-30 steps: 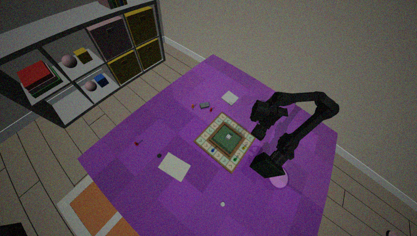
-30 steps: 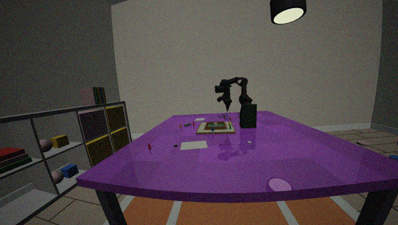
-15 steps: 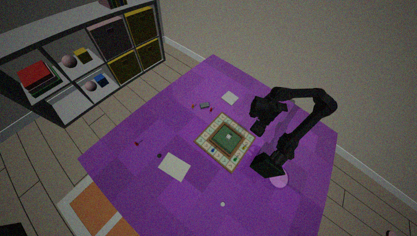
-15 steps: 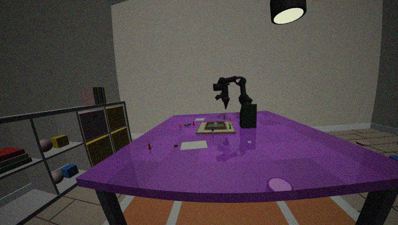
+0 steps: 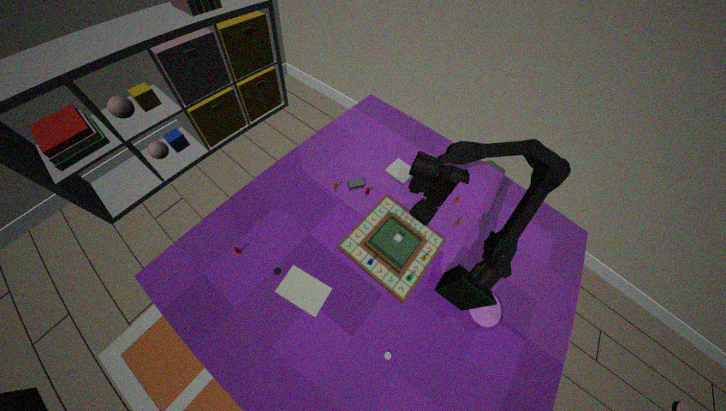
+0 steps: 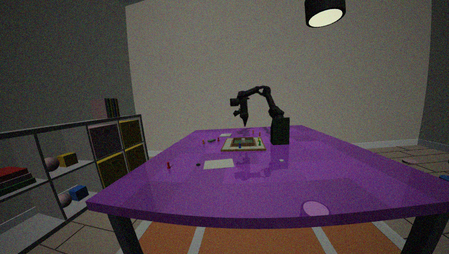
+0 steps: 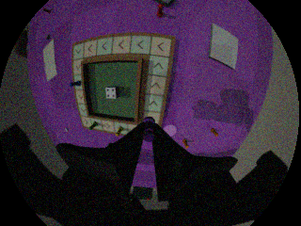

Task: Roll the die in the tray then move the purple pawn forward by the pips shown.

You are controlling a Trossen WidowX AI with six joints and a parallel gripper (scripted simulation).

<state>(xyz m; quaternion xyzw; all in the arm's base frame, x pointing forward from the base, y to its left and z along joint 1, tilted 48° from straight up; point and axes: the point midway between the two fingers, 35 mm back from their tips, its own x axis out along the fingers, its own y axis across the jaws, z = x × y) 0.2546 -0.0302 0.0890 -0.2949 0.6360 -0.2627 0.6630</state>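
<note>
My gripper tip is 10 mm short of the white die, 90 mm to the right of it and 100 mm above it. Round my gripper tip: yellow pawn (100 mm behind, 80 mm to the left, 90 mm below); purple pawn (10 mm above); green tray (10 mm ahead, 110 mm to the left, 120 mm below).
</note>
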